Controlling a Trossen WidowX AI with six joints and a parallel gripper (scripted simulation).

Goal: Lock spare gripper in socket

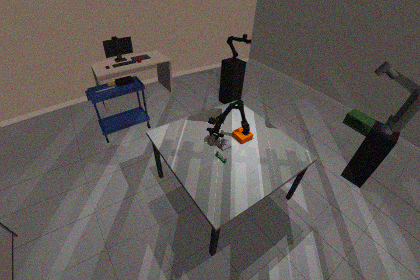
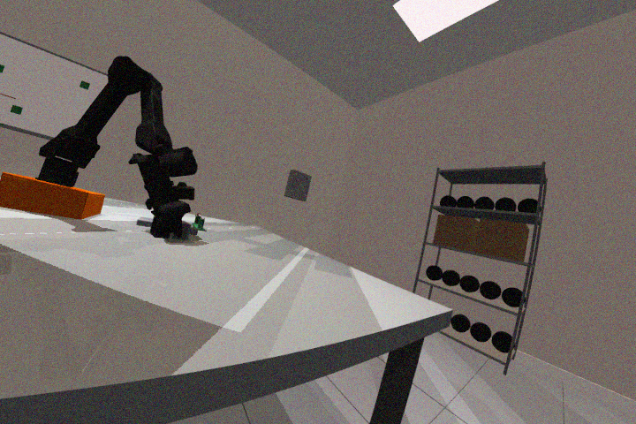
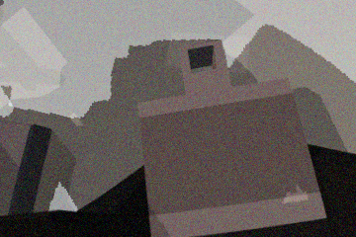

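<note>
Right now the grey mount is 2 cm behind my gripper tip, 15 cm to the left of it and 4 cm above it. From my gripper tip the other things lie so: spare gripper: 2 cm above; green bracket: 11 cm ahead, 24 cm to the left, 2 cm above.
</note>
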